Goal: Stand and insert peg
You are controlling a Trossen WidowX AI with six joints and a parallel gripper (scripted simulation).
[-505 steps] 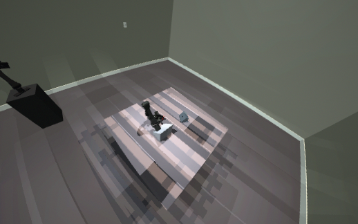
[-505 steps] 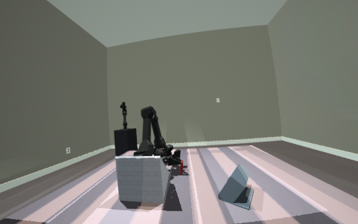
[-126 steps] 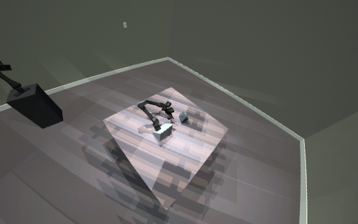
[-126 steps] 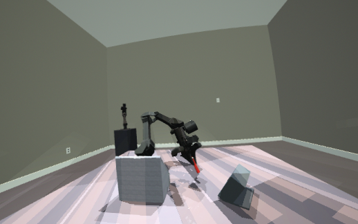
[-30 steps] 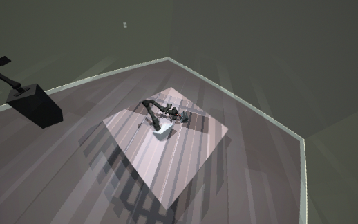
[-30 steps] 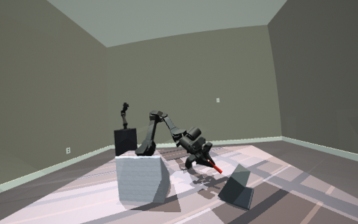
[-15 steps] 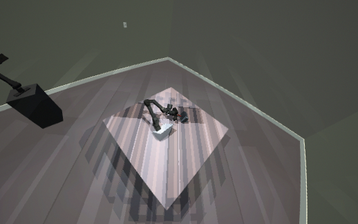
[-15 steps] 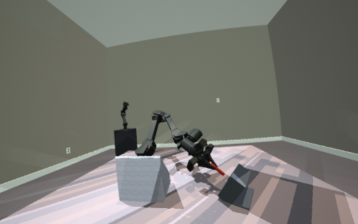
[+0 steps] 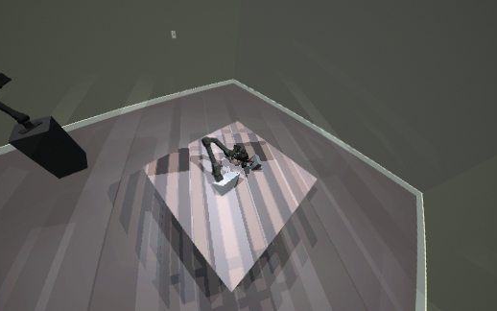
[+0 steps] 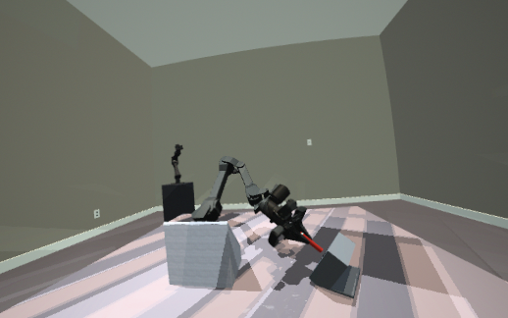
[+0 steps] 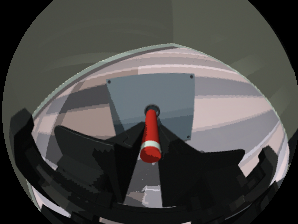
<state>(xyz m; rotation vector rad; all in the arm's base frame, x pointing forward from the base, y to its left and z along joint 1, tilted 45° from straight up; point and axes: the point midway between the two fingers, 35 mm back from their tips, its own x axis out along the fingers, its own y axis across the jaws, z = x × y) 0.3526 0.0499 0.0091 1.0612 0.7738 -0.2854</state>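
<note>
Now: gripper tip 10 mm past the red peg, 10 mm to the right of it and 10 mm below it. From my gripper tip the other things lie so: panel 60 mm ahead, 30 mm to the right, 40 mm below.
</note>
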